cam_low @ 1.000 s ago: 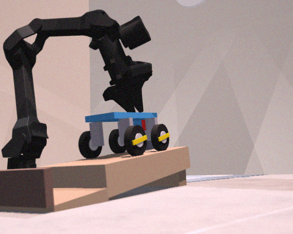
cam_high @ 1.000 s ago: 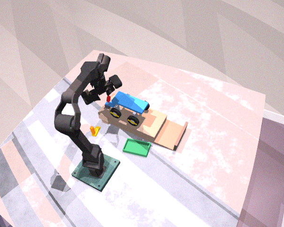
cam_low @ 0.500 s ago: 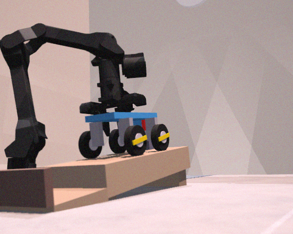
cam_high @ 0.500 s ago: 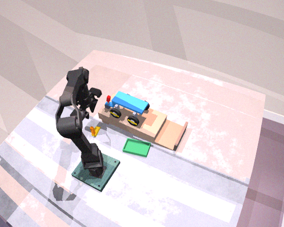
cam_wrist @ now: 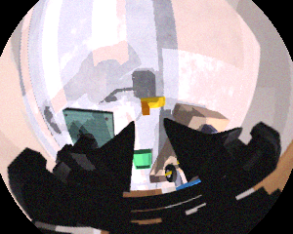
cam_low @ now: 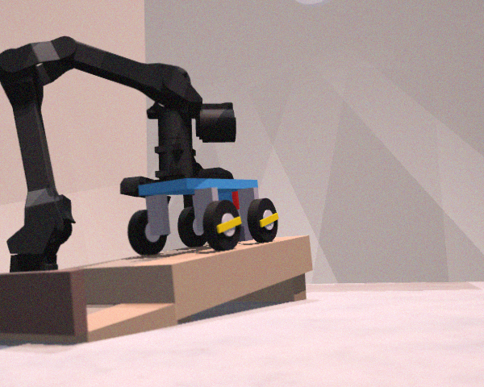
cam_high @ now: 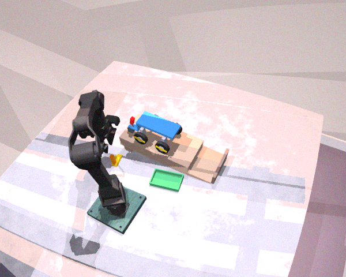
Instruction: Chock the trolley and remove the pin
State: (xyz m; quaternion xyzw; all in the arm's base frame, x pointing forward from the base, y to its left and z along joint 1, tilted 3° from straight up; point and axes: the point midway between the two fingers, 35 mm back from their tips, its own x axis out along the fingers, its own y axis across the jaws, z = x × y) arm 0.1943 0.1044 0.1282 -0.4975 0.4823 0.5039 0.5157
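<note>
My gripper tip is 2 cm short of the yellow chock and 9 cm above it. The rest, counted from my gripper tip: red-headed stop pin: 13 cm ahead, 5 cm to the right, 3 cm above; raised lip: 8 cm ahead, 43 cm to the right, 8 cm below; blue-topped trolley: 13 cm ahead, 16 cm to the right, 1 cm above.
</note>
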